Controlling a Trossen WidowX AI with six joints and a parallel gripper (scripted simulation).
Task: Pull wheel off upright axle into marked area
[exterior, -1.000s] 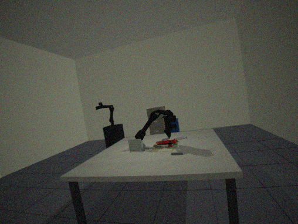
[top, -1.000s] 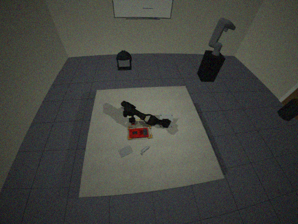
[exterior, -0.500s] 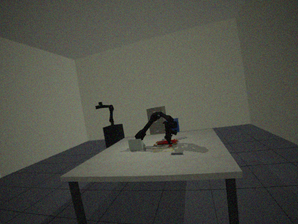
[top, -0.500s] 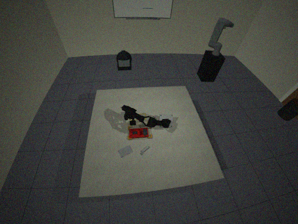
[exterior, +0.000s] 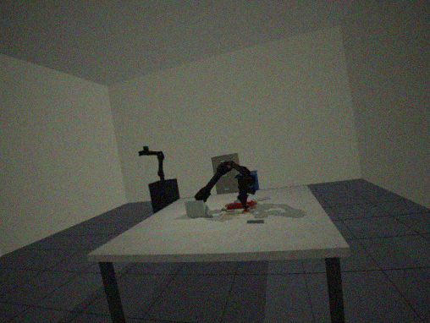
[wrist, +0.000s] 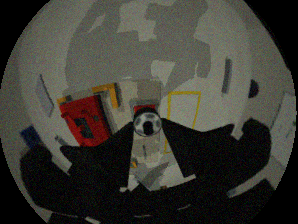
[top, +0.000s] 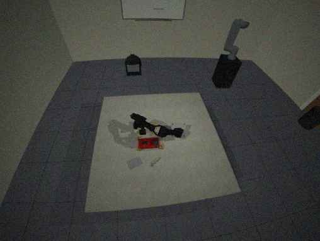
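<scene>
Now: gripper tip right at the grey wheel. Round my gripper tip: thin grey piece 230 mm to the right, 100 mm ahead, 30 mm below; then upright axle right at my gripper tip.
</scene>
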